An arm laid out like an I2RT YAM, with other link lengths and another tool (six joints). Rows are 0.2 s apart.
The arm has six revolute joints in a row. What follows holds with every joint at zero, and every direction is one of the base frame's.
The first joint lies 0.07 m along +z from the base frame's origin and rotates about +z.
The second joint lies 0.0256 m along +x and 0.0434 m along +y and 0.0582 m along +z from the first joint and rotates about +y.
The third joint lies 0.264 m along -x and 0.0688 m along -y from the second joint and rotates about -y.
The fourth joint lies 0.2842 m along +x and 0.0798 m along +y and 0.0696 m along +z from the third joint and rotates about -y.
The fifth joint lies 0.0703 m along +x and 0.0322 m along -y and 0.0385 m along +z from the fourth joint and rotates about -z.
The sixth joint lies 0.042 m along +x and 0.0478 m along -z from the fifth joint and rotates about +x.
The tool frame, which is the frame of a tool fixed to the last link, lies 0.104 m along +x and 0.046 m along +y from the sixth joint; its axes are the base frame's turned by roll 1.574, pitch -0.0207 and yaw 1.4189 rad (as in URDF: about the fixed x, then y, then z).
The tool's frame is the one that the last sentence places.
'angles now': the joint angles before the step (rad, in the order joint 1, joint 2, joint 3, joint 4, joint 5, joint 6). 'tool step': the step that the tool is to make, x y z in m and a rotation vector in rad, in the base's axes. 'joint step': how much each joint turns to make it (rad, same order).
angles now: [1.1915, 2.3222, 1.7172, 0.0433, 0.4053, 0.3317]
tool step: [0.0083, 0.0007, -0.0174, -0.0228, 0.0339, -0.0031]
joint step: [-0.0160, 0.0449, 0.0372, -0.0312, -0.0233, 0.0129]
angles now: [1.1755, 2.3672, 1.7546, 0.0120, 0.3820, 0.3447]
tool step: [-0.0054, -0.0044, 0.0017, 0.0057, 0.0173, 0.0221]
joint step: [-0.0019, -0.0273, -0.0379, 0.0086, -0.0300, 0.0015]
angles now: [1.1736, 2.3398, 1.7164, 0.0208, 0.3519, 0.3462]
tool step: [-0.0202, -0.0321, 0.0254, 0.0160, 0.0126, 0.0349]
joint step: [0.0004, -0.1778, -0.1996, 0.0333, -0.0385, -0.0049]
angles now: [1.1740, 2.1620, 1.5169, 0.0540, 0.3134, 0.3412]
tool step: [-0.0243, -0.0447, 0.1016, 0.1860, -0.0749, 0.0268]
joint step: [0.0027, -0.3346, -0.2419, 0.1106, -0.0224, -0.0095]
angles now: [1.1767, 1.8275, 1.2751, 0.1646, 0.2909, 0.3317]
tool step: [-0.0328, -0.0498, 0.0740, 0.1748, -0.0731, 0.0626]
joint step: [0.0049, -0.2915, -0.2043, 0.1070, -0.0550, -0.0179]
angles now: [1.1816, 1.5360, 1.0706, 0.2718, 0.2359, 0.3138]
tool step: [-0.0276, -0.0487, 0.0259, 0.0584, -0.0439, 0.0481]
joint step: [-0.0003, -0.2342, -0.1663, 0.0084, -0.0449, -0.0263]
